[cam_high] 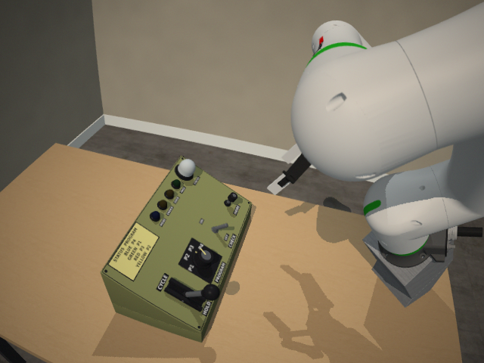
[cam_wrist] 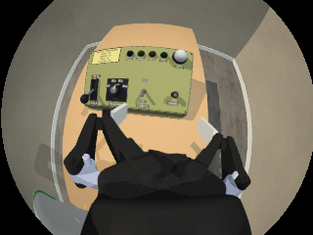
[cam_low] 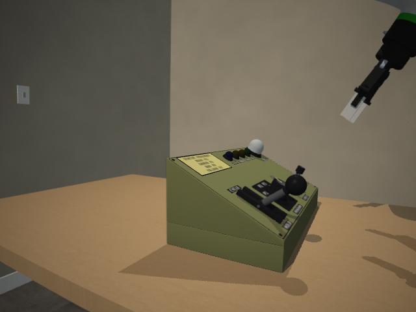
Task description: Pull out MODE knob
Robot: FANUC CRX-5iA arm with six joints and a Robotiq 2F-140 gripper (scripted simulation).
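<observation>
My hand is 17 cm above the mode knob, 15 cm short of it and 1 cm to the left of it. The rest, counted from my hand: grey toggle: 18 cm below, 12 cm ahead, 10 cm to the left; olive console: 20 cm below, 17 cm to the left, 14 cm ahead; program selector: 22 cm to the left, 17 cm below, 10 cm ahead.
</observation>
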